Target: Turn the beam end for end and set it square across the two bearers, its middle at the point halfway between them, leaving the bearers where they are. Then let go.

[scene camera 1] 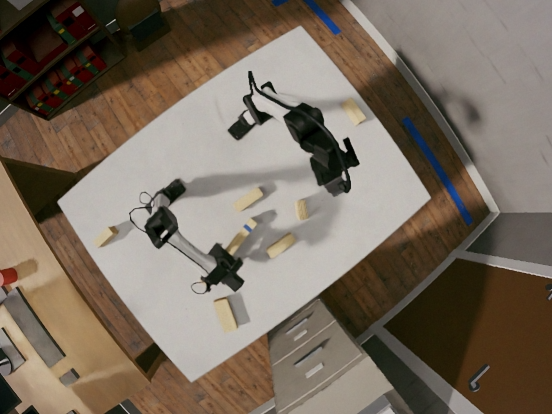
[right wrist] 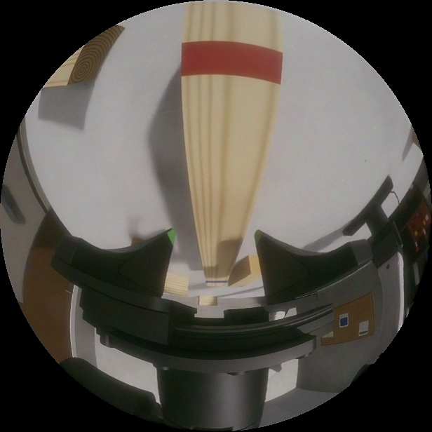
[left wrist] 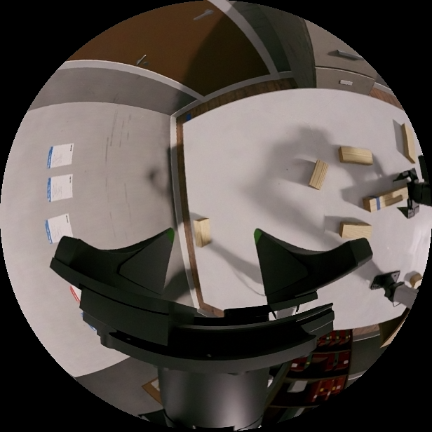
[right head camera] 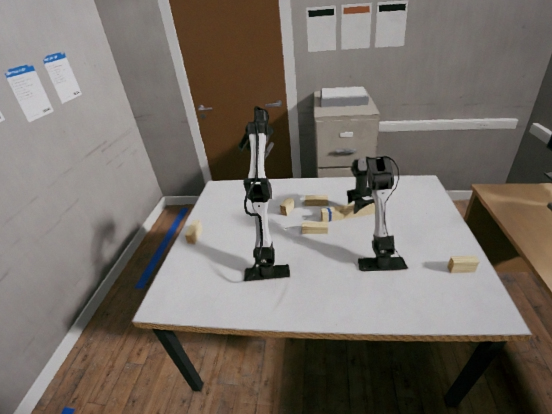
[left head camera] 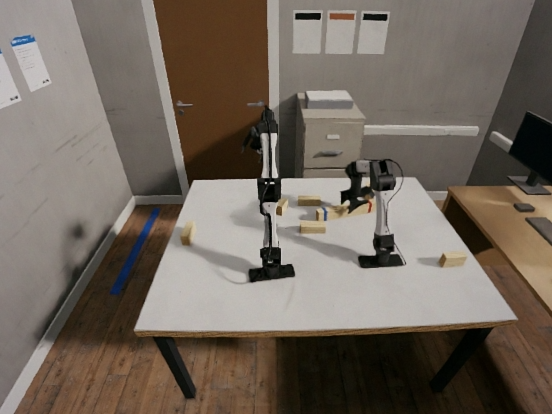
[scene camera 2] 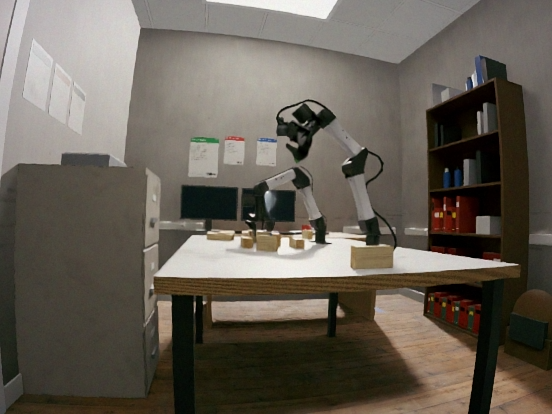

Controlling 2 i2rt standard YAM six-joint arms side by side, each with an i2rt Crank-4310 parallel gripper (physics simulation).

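Pixels of known places: left gripper, fingertip midpoint: (right head camera: 249, 157) (left head camera: 250, 157) (scene camera 2: 297, 154); right gripper, fingertip midpoint: (scene camera 1: 230, 251) (right head camera: 351, 209) (left head camera: 345, 209); left arm's base, origin of the base link: (scene camera 1: 248, 121) (right head camera: 267, 273) (left head camera: 271, 273); right arm's base, origin of the base link: (scene camera 1: 165, 198) (right head camera: 381, 264) (left head camera: 380, 261) (scene camera 2: 320, 242).
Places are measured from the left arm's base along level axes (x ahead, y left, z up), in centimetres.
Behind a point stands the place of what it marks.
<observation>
The beam (left head camera: 340, 213) @(x 32.5, y -42.5, z 3.4 cm) (right head camera: 341, 213) @(x 32.3, y -40.0, z 4.1 cm) (scene camera 1: 238, 241) @(x 34.7, y -40.3, z 6.3 cm) (left wrist: 392, 198) (right wrist: 225, 150) lies on the table, blue band at one end, red band at the other. Two parallel blocks, apparently the bearers (left head camera: 309, 200) @(x 46.8, y -28.8, z 3.9 cm) (left head camera: 312, 228) @(x 23.2, y -24.4, z 3.3 cm) (scene camera 1: 281, 245) @(x 48.9, y -29.0, z 4.4 cm) (scene camera 1: 248, 199) @(x 25.4, y -25.0, z 4.4 cm), stand apart on either side of its blue end. My right gripper (left wrist: 395, 193) (right wrist: 214, 231) is open and low over the beam towards the red end, a finger on each side in the left wrist view. My left gripper (scene camera 2: 296, 153) @(x 39.1, y 3.7, z 38.0 cm) (left wrist: 213, 230) is open, empty and high above the table, away from the beam.
A loose block (left head camera: 282, 206) @(x 41.0, y -12.1, z 5.9 cm) (scene camera 1: 302, 210) @(x 44.7, y -12.4, z 6.3 cm) stands near the bearers. Others stand by the left table edge (left head camera: 188, 233) @(x 26.7, y 37.2, z 5.9 cm), at the right (left head camera: 453, 259) @(x -11.3, y -81.2, z 5.1 cm), and beyond the right gripper in scene camera 1, a longer block (scene camera 1: 225, 314) @(x 53.1, y -68.1, z 3.8 cm). A cabinet (left head camera: 330, 145) stands behind the table.
</observation>
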